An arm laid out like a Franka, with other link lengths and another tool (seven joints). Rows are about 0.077 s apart.
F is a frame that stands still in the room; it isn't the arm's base.
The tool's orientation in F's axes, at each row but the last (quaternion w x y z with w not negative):
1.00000 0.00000 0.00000 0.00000
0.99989 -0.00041 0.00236 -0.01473
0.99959 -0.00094 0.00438 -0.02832
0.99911 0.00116 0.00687 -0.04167
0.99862 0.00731 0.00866 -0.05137
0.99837 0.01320 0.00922 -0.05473
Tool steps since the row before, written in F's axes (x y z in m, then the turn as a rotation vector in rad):
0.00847 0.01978 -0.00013 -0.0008 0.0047 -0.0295
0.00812 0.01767 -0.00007 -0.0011 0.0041 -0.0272
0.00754 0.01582 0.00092 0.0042 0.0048 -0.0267
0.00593 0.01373 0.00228 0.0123 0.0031 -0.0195
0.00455 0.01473 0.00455 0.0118 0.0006 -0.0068
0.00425 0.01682 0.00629 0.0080 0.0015 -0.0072
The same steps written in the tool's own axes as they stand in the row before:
0.00847 0.01978 -0.00013 -0.0008 0.0047 -0.0295
0.00760 0.01790 -0.00002 -0.0011 0.0041 -0.0272
0.00662 0.01622 0.00101 0.0042 0.0051 -0.0267
0.00473 0.01418 0.00232 0.0123 0.0041 -0.0193
0.00293 0.01518 0.00440 0.0118 0.0017 -0.0066
0.00226 0.01734 0.00590 0.0079 0.0022 -0.0071

